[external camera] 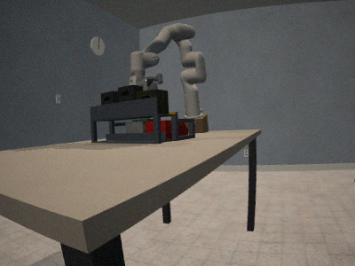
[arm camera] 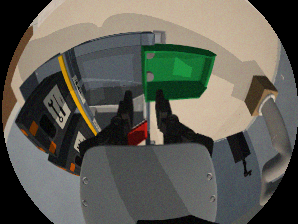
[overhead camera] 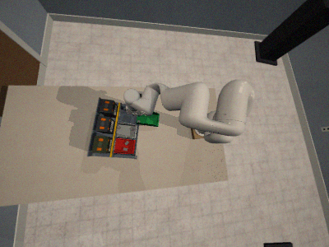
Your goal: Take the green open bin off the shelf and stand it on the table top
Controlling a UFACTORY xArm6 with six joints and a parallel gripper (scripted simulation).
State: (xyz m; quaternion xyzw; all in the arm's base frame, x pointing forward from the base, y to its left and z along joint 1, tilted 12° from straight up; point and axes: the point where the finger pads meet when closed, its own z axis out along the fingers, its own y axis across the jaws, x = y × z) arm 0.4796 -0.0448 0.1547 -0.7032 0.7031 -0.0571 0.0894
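Now: hand 120 mm above the green open bin and 80 mm past it. Round my hand: yellow strip (130 mm ahead, 110 mm to the left, 50 mm below); then red bin (220 mm to the left, 120 mm below, 80 mm ahead); then grey bin (120 mm below, 110 mm to the left, 80 mm ahead).
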